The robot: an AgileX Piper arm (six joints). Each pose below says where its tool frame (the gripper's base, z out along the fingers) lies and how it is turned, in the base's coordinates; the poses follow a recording.
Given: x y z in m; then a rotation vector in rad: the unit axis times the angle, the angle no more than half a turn.
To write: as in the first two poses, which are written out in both.
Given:
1: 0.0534 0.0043 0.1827 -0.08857 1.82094 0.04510
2: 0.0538 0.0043 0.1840 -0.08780 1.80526 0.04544
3: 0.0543 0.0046 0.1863 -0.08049 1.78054 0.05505
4: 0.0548 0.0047 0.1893 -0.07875 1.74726 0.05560
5: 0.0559 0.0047 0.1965 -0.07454 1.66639 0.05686
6: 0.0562 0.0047 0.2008 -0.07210 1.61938 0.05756
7: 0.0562 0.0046 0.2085 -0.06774 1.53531 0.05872
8: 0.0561 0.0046 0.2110 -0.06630 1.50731 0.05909
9: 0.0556 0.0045 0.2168 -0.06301 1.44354 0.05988
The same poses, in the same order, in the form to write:
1: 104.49 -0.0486 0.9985 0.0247 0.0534 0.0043 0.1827
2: 103.59 -0.0486 0.9985 0.0251 0.0538 0.0043 0.1840
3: 102.17 -0.0451 0.9985 0.0309 0.0543 0.0046 0.1863
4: 100.26 -0.0450 0.9985 0.0318 0.0548 0.0047 0.1893
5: 95.63 -0.0447 0.9984 0.0341 0.0559 0.0047 0.1965
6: 92.93 -0.0445 0.9984 0.0355 0.0562 0.0047 0.2008
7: 88.12 -0.0440 0.9983 0.0382 0.0562 0.0046 0.2085
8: 86.51 -0.0439 0.9983 0.0391 0.0561 0.0046 0.2110
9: 82.86 -0.0436 0.9982 0.0414 0.0556 0.0045 0.2168
